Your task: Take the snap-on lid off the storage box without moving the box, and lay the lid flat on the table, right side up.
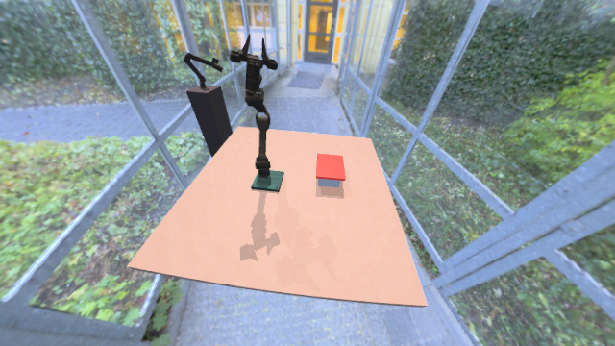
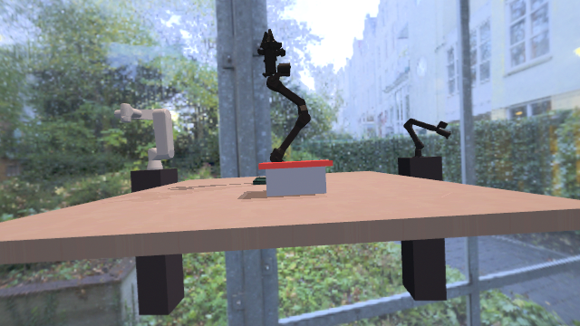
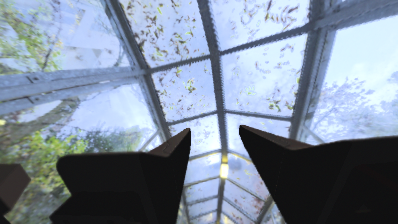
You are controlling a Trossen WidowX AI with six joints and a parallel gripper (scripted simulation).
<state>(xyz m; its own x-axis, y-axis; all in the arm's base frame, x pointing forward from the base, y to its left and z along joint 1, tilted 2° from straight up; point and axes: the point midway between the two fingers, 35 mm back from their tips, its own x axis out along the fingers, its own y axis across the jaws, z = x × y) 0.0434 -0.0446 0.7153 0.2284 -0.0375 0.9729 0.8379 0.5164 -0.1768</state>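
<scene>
My gripper tip is now 670 mm above the red lid, 360 mm short of it and 120 mm to the right of it. Round my gripper tip: grey storage box (720 mm below, 360 mm ahead, 120 mm to the left).
</scene>
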